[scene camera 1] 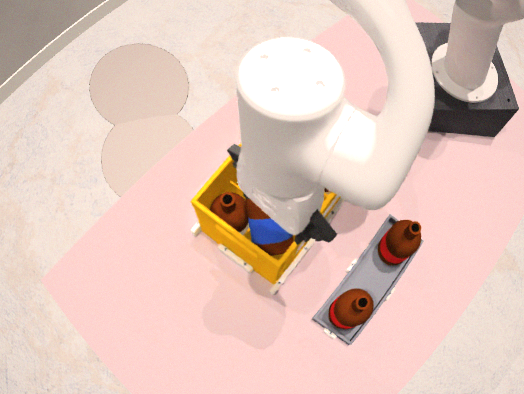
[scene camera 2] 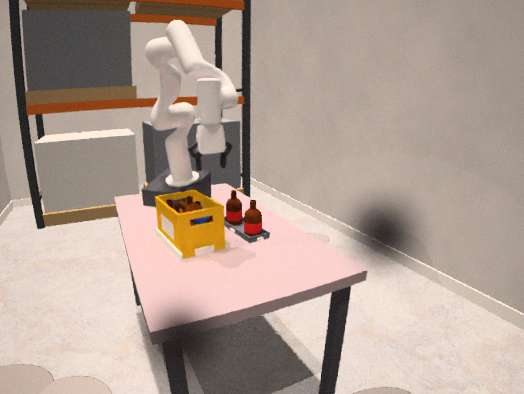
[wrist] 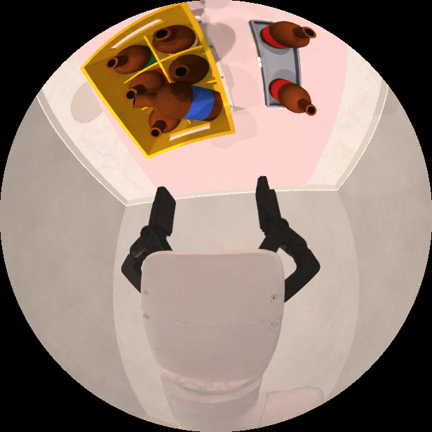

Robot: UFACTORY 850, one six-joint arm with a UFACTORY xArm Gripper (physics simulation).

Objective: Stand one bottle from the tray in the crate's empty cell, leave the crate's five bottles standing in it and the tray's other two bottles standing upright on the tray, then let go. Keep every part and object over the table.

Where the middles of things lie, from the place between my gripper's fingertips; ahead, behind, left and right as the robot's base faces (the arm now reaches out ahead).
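I see the blue-labelled brown bottle [scene camera 1: 265, 233], and my gripper is 19 cm above it, 4 cm to the left of it and 4 cm past it.
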